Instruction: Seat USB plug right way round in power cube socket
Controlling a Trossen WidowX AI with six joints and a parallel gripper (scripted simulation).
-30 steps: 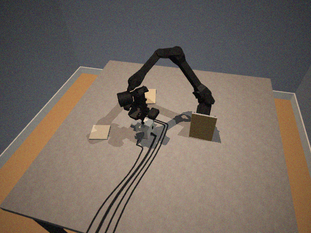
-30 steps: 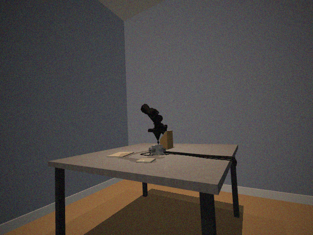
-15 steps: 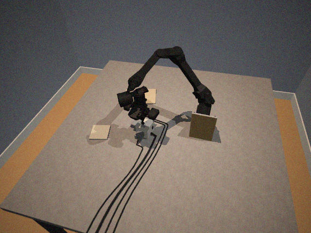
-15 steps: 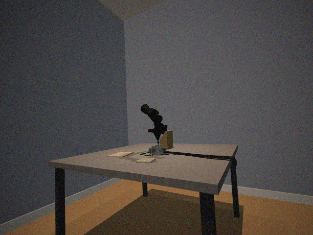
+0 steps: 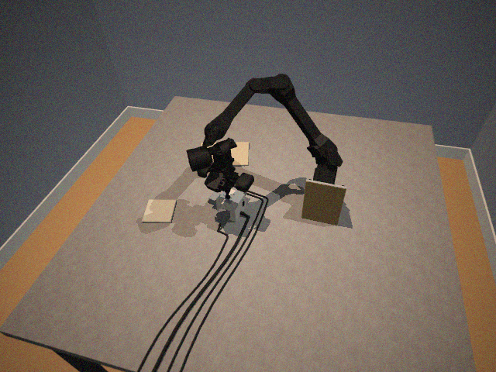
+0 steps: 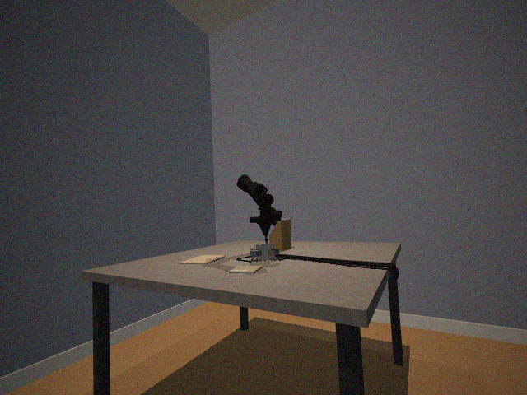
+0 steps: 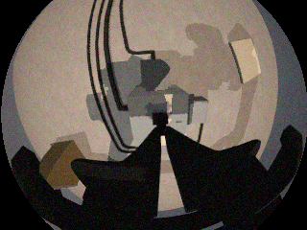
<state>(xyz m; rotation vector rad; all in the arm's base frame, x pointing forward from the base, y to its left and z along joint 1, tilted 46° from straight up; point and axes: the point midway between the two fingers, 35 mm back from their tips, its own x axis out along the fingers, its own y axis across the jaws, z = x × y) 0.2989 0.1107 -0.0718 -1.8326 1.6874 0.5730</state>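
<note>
My gripper tip is 2 cm above the USB plug. Round my gripper tip: flat card: 25 cm ahead, 9 cm to the left, 11 cm below.
</note>
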